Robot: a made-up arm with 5 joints.
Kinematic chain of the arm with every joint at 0, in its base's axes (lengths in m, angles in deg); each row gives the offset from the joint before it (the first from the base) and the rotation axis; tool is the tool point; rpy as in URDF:
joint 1: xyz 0.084 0 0.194 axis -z
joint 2: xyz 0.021 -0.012 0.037 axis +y
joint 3: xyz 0.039 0 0.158 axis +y
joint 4: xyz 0.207 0 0.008 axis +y
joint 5: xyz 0.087 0.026 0 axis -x
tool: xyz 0 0 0 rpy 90 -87.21 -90
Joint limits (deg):
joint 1: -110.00..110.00
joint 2: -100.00..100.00
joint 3: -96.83..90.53
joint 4: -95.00..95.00
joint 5: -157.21..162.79
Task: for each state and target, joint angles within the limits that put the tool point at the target. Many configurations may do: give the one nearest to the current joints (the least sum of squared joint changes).
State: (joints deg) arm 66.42 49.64 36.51 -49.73 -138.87
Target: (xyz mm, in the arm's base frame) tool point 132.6 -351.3 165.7
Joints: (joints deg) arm 84.39 35.49 20.30 -52.72 -138.87
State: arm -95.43 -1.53 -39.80 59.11 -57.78
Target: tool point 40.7 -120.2 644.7
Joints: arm -76.48 -41.83 -72.42 37.98 -57.78
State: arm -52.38 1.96 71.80 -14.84 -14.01
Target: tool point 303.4 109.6 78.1
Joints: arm -23.27 30.07 44.31 -17.49 -14.01
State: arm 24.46 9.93 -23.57 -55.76 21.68
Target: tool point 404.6 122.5 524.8
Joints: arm -18.57 19.09 -40.08 -39.41 21.68
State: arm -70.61 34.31 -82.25 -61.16 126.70
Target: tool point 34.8 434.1 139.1
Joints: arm -94.63 83.78 -49.90 -60.12 126.70
